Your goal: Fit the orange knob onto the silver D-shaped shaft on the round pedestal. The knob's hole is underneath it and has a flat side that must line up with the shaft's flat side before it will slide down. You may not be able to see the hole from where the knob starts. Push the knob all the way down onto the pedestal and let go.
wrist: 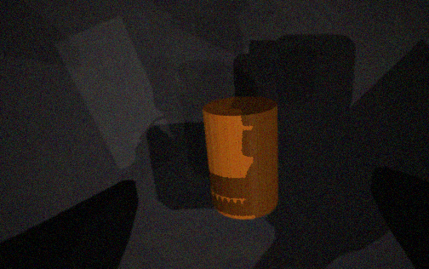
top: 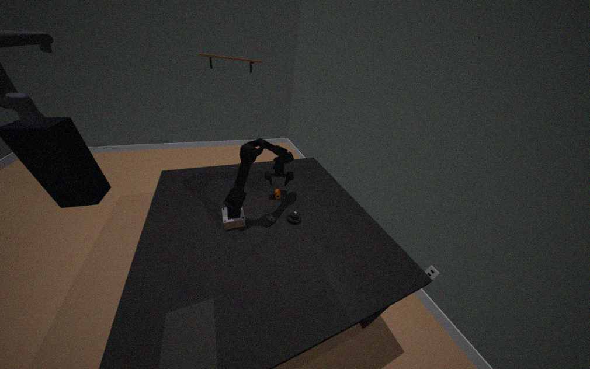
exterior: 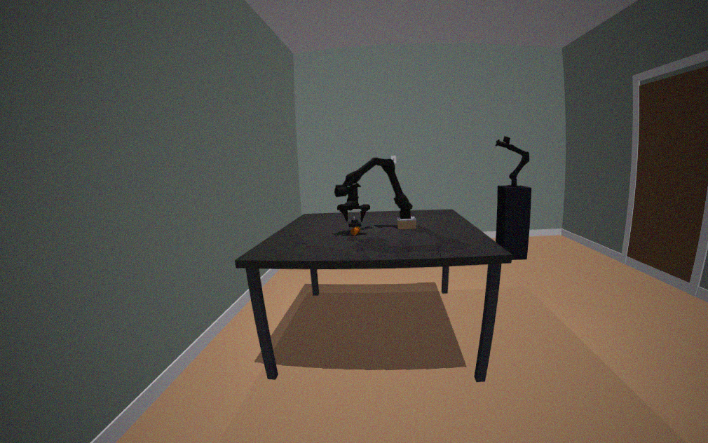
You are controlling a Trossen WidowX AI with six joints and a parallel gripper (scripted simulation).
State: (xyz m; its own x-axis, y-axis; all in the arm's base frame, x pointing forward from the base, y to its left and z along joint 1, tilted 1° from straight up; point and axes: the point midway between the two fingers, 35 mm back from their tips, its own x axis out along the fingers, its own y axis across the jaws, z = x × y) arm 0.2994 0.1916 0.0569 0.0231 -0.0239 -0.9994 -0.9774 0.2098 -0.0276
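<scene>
The orange knob is 6 cm below my gripper tip. The rest, counted from my gripper tip: dark round pedestal: 25 cm to the right, 5 cm below, 4 cm ahead.
</scene>
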